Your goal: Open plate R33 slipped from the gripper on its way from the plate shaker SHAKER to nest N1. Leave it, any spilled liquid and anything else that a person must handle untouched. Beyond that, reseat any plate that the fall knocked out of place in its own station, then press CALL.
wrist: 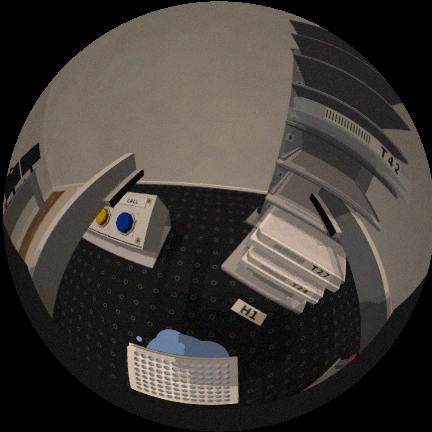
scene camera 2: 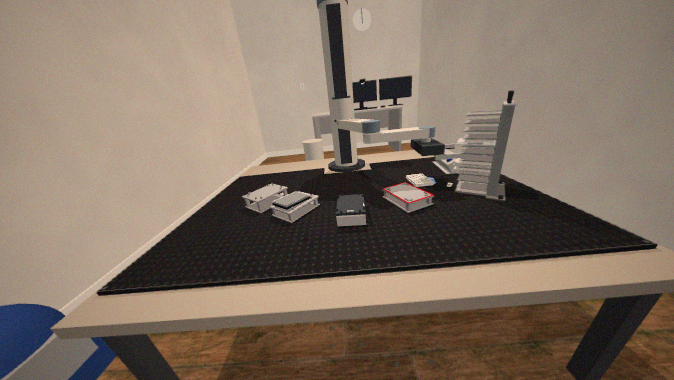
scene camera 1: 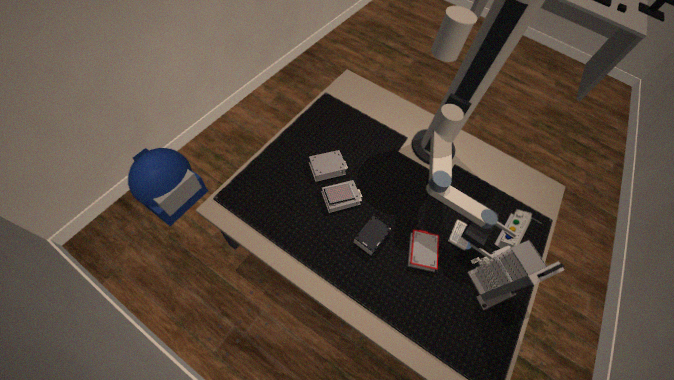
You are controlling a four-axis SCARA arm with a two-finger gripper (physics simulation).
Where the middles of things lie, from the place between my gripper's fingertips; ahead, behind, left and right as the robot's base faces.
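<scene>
There's a dark shaker station point(scene camera 2: 350, 211) that's 52 cm to the right of my hand, 24 cm ahead of it and 11 cm below it. I can also see the white well plate point(wrist: 199, 380), and that one's 18 cm to the right of my hand, 14 cm below it and 3 cm behind it. Going by their middles, the white well plate is the nearest to my hand of the things named here.
</scene>
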